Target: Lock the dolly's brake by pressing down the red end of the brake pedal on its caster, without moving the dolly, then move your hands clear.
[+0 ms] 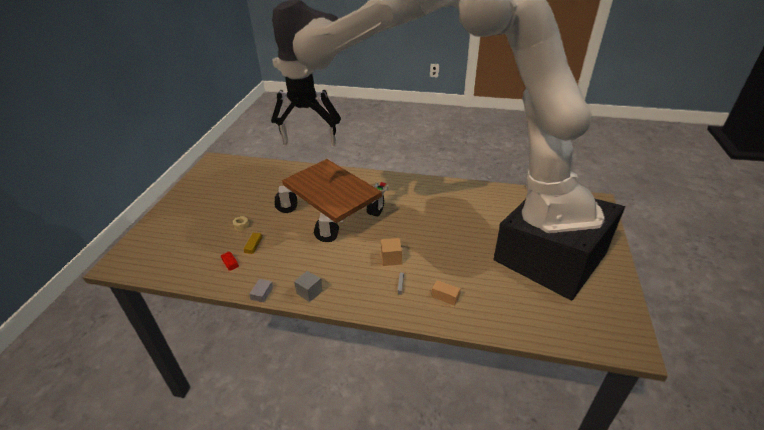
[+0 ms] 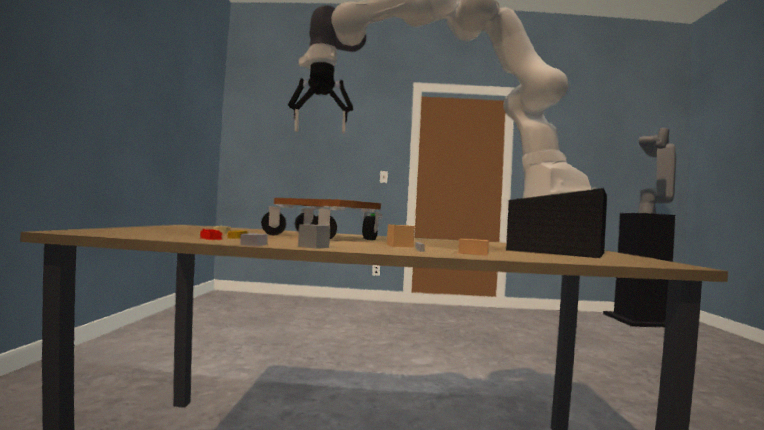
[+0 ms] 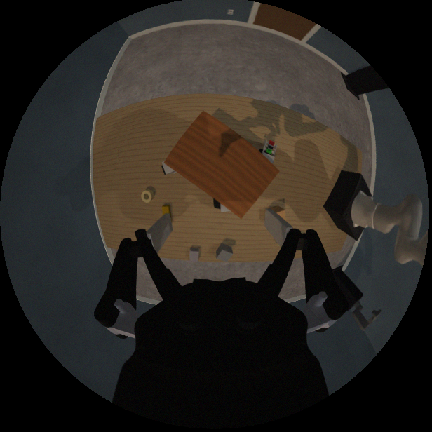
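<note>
The dolly [image 1: 331, 189] [image 2: 327, 202] [image 3: 221, 164] stands on its casters, with a brown wooden deck. The brake pedal [image 1: 380, 186] [image 3: 270, 147] sticks out from the caster at the deck's right corner. Its red end [image 1: 382, 184] [image 3: 271, 143] points outward, away from the deck, and its green end [image 1: 380, 188] [image 2: 372, 215] [image 3: 269, 151] is nearer the deck. The pedal's tilt is too small to tell. My gripper [image 1: 309, 143] [image 2: 320, 129] [image 3: 217, 219] is open and empty, fingers pointing down, high above the dolly and apart from it.
On the table [image 1: 176, 235] in front of the dolly lie a tape ring [image 1: 241, 219], a yellow block [image 1: 252, 243], a red brick [image 1: 229, 260], grey blocks [image 1: 308, 286] [image 1: 261, 290], orange blocks [image 1: 391, 252] [image 1: 445, 292] and a small grey bar [image 1: 400, 283]. The black robot base [image 1: 556, 256] stands at the right.
</note>
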